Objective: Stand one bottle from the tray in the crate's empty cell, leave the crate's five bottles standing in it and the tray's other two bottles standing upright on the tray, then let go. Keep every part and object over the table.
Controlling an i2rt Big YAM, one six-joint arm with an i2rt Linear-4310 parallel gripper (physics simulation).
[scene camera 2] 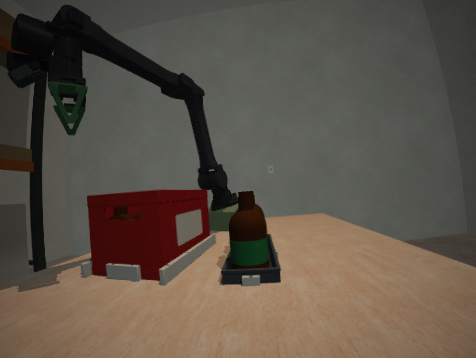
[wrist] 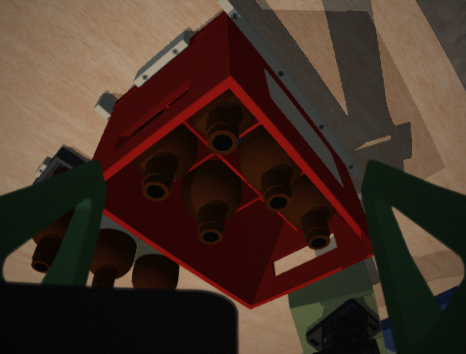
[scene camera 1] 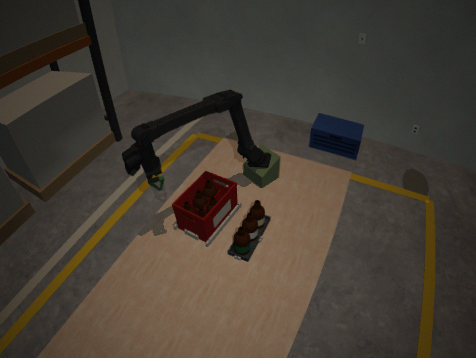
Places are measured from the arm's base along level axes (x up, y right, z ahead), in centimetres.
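Where they show: gripper, fingertip midpoint: (scene camera 2: 70, 129) (wrist: 233, 174) (scene camera 1: 158, 182); arm's base, origin of the base link: (scene camera 2: 224, 203) (wrist: 342, 329) (scene camera 1: 260, 160).
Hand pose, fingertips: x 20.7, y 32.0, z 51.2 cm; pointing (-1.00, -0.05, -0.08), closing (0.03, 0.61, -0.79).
Each offset is from my fingertips to the top centre of the thing. "*": to the spot under its first point. Level surfaces: height alone.
The red crate @[dx -14.7, dy -14.7, dz -13.1 cm] (scene camera 1: 190, 220) (scene camera 2: 125, 240) (wrist: 175, 107) holds five upright brown bottles; their necks show in the wrist view, one bottle @[dx -15.9, dy -19.0, dz -12.1 cm] (wrist: 212, 195) at the centre. The empty cell @[* dx -24.1, dy -24.8, dz -24.0 cm] (wrist: 255, 245) is at the crate's end nearest the arm's base, on the tray side. Beside the crate, the dark tray (scene camera 1: 267, 220) (scene camera 2: 231, 276) holds three upright brown bottles in a row: a green-labelled one @[dx -16.2, dy -37.0, dz +1.4 cm] (scene camera 1: 242, 241) (scene camera 2: 248, 235) at the near end, a middle one @[dx -16.2, dy -38.3, dz -7.3 cm] (scene camera 1: 250, 227) and a far one @[dx -16.2, dy -39.5, dz -15.6 cm] (scene camera 1: 258, 214). My gripper (scene camera 1: 159, 186) (scene camera 2: 72, 132) (wrist: 233, 174) is open and empty, high above and to the crate's left in the scene views.
Pale rails @[dx -29.2, dy -24.3, dz -10.7 cm] (scene camera 1: 224, 225) (scene camera 2: 187, 260) edge the crate's foot. The arm's base stands on a green block (scene camera 1: 269, 172) (scene camera 2: 222, 220) behind the crate. The wooden table @[dx -32.2 cm] (scene camera 1: 200, 300) has its left edge close to the crate. A blue box (scene camera 1: 336, 136) stands on the floor beyond.
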